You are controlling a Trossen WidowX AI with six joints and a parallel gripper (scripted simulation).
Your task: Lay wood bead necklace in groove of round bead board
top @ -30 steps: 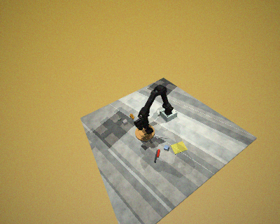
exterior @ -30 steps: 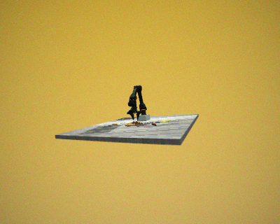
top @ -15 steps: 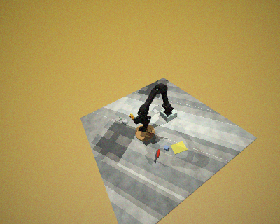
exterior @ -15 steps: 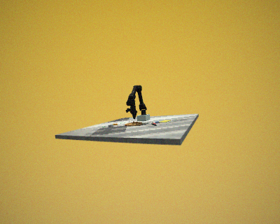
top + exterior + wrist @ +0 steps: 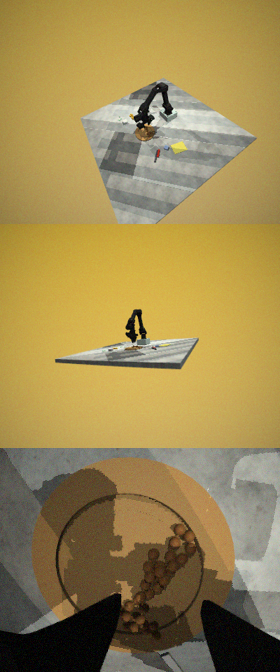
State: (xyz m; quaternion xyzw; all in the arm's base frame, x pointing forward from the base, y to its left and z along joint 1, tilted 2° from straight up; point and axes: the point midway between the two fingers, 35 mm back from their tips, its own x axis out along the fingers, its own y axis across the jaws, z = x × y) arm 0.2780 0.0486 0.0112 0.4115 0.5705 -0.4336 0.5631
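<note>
The round bead board lies 30 mm ahead of my gripper tip, 10 mm to the left of it and 50 mm below it. From my gripper tip the other things lie so: thin grey stick (90 mm behind, 140 mm to the left, 60 mm below); small blue block (70 mm behind, 260 mm to the left, 50 mm below); grey piece (170 mm ahead, 220 mm to the right, 50 mm below).
</note>
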